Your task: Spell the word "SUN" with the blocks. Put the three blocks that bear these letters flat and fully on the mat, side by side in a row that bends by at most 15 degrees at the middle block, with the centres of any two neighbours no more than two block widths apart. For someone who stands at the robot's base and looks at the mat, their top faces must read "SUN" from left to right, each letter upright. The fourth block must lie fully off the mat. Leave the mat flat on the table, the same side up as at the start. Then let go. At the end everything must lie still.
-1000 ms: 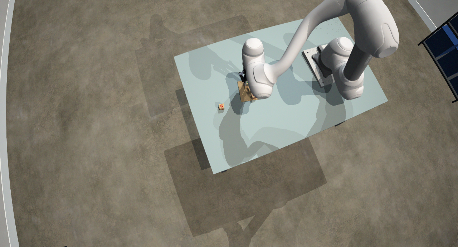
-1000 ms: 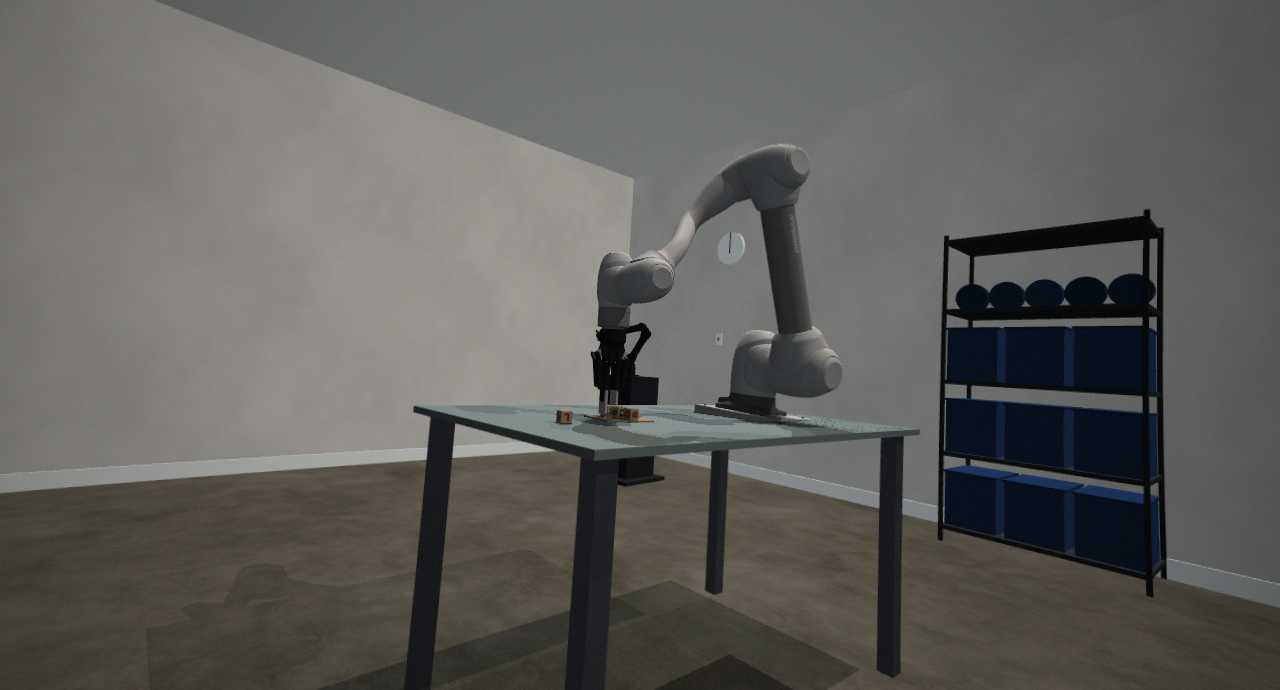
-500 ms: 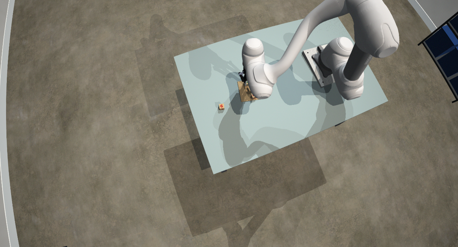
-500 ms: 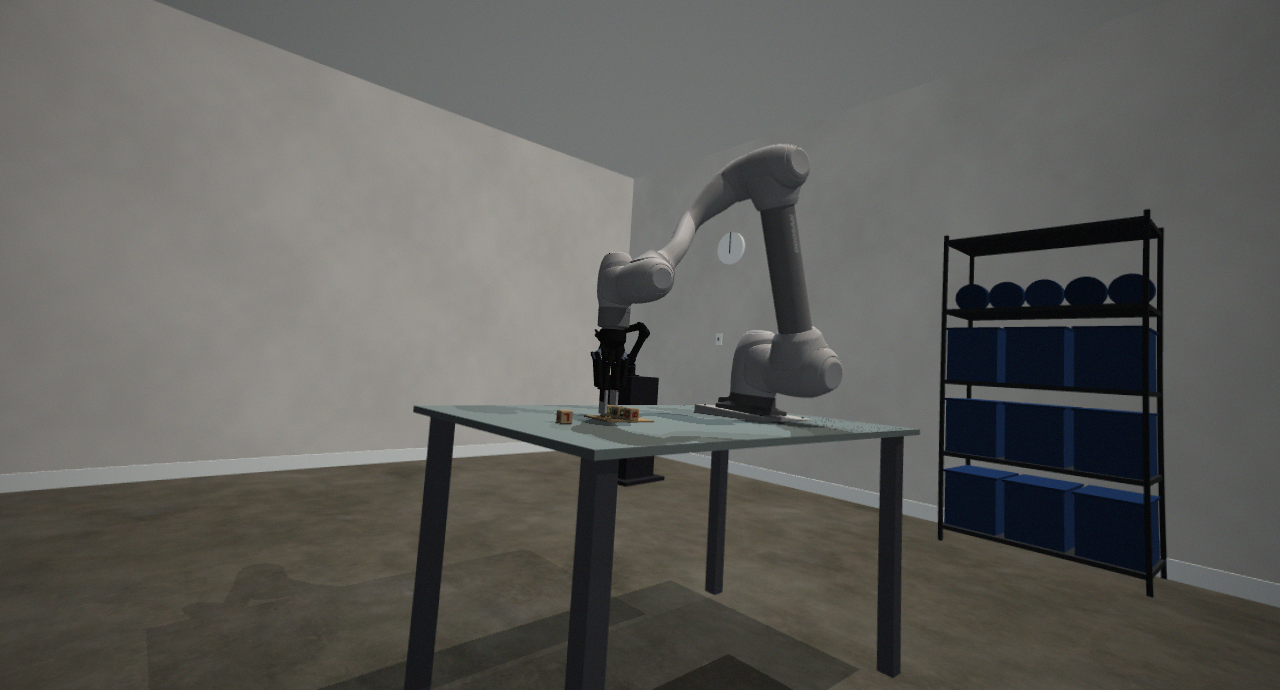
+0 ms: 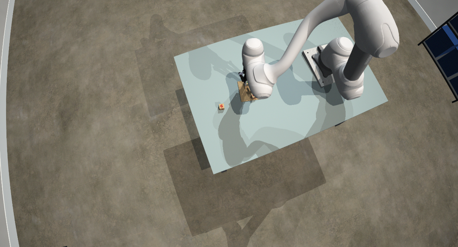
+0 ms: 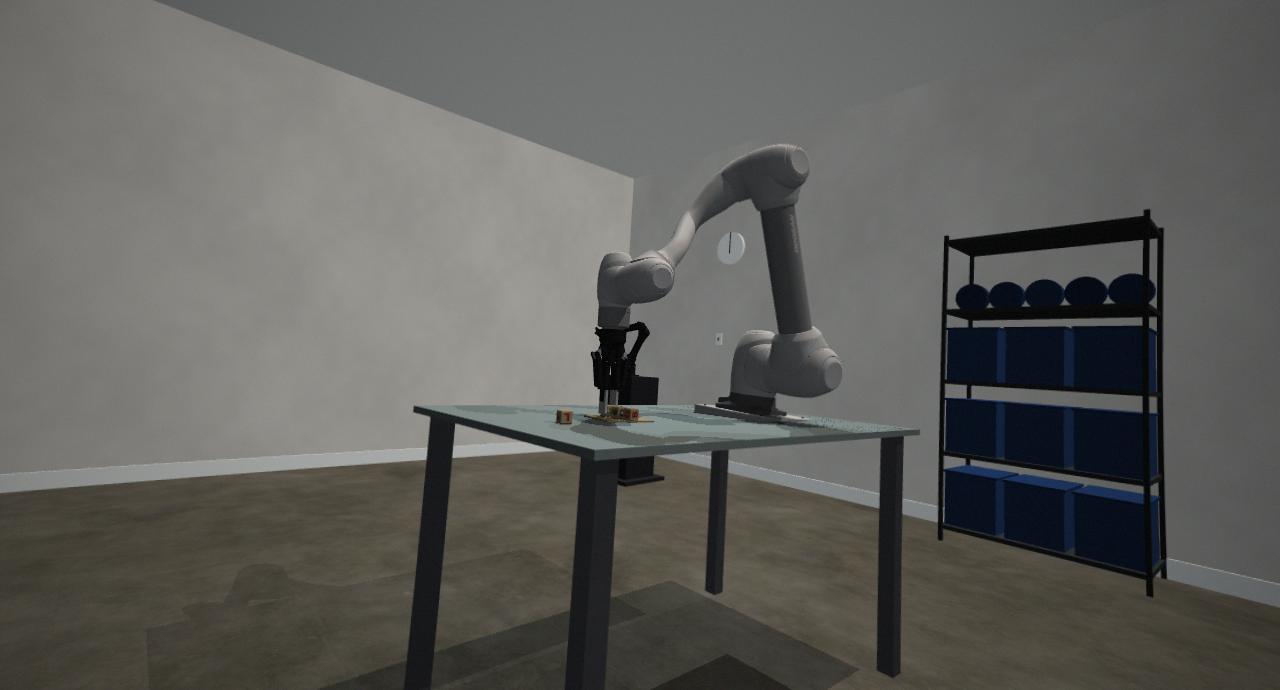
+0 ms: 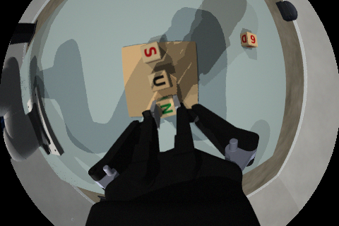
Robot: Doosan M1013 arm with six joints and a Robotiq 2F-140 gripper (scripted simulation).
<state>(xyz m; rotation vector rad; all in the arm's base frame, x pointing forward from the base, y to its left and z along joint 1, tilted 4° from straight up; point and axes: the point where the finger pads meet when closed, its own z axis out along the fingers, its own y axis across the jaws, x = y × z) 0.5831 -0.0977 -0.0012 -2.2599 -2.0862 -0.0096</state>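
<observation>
My gripper is now 20 mm above the N block. From my hand the other things lie so: S block (100 mm to the left, 20 mm below, 10 mm ahead); then mat (50 mm to the left, 40 mm below); then 6 block (220 mm ahead, 70 mm to the left, 30 mm below).
</observation>
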